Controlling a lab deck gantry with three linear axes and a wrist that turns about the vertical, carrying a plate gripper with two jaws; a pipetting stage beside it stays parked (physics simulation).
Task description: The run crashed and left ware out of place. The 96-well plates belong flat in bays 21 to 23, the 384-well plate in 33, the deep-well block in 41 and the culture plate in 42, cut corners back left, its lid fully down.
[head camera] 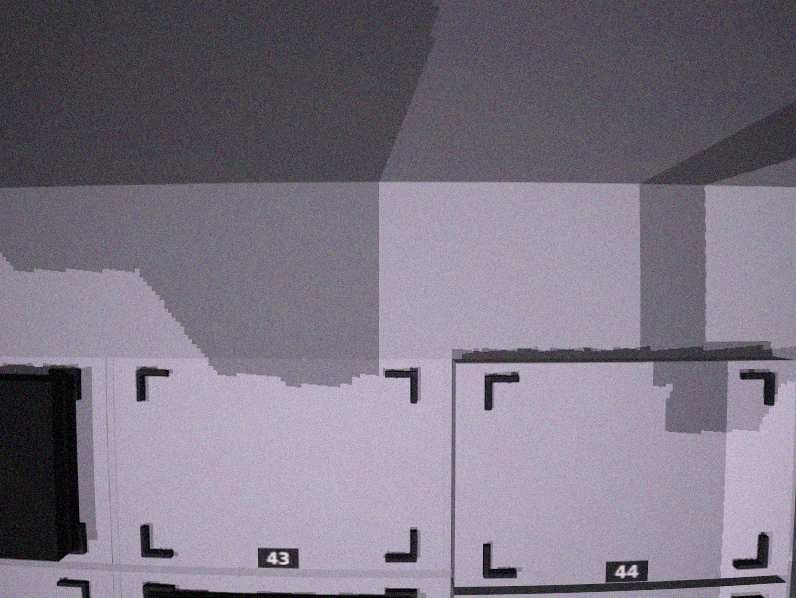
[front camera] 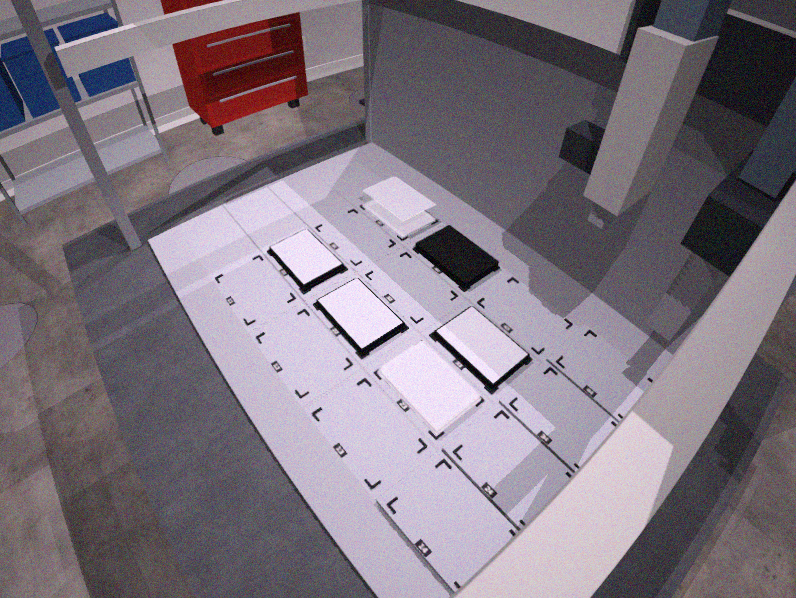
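Where they show: gripper, fingertip midpoint: [front camera: 675, 309]; robot's base, link origin: [front camera: 217, 278].
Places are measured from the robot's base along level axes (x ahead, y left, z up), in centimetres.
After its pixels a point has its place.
Observation:
A white-topped plate with a black skirt [front camera: 305, 257] @(z 1.4, x 7.0, y 14.7 cm) lies in bay 21, a similar one [front camera: 360, 315] @(z 1.4, x 23.7, y 14.6 cm) in bay 22, and a third [front camera: 482, 344] @(z 1.4, x 39.5, y 25.5 cm) in bay 33. An all-pale plate [front camera: 429, 386] @(z 1.4, x 39.8, y 14.6 cm) lies in bay 23. A black plate [front camera: 456, 254] @(z 1.7, x 23.2, y 35.9 cm) [head camera: 25, 463] @(z 1.6, x 27.7, y 36.8 cm) sits in bay 42. A taller, pale translucent piece [front camera: 398, 195] @(z 4.2, x 6.0, y 36.7 cm) stands in bay 41; whether its upper slab is a separate lid, I cannot tell. My gripper is at the far right in the front view, beyond the deck frame. Its jaws are too faint there to read, and they do not show in the head view.
Corner marks surround bay labels 43 [head camera: 277, 558] @(z 0.0, x 39.2, y 31.8 cm) and 44 [head camera: 626, 570] @(z 1.5, x 55.6, y 31.9 cm). The parked pipetting stage's pale column [front camera: 643, 122] @(z 38.5, x 46.6, y 32.4 cm) stands at the back right. A pale frame beam [front camera: 701, 360] @(z 40.0, x 61.7, y 8.1 cm) crosses the right side. A red drawer cabinet [front camera: 241, 70] stands behind the deck.

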